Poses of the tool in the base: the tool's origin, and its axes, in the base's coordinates. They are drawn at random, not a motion.
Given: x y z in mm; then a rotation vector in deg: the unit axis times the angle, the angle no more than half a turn.
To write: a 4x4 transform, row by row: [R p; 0 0 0 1], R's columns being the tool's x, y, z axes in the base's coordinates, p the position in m. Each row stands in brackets. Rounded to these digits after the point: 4 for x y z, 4 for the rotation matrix.
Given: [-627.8 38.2 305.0 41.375 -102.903 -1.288]
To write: [[-0.1682 -0.4588 -0.8725 -0.6278], [-0.4805 0.8110 -0.3338 0.0382], [0.8607 0.3631 -0.3568 0.3050], [0 0 0 1]]
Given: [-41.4 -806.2 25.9 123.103 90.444 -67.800]
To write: [[0.0966 0.8776 -0.4696 -0.0414], [0.6968 -0.3965 -0.5977 -0.8062], [-0.7107 -0.2695 -0.6498 0.0259], [0 0 0 1]]
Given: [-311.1 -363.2 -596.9 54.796 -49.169 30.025]
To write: [[0.5706 -0.7199 -0.3952 -0.3111], [0.0227 0.4949 -0.8687 -0.3632], [0.8209 0.4867 0.2987 -0.5969], [0 0 0 1]]
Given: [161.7 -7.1 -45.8 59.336 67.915 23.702]
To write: [[0.3712 0.2359 0.8981 0.1617], [0.7435 0.5039 -0.4397 -0.0071], [-0.5563 0.8309 0.0116 -0.0458], [0 0 0 1]]
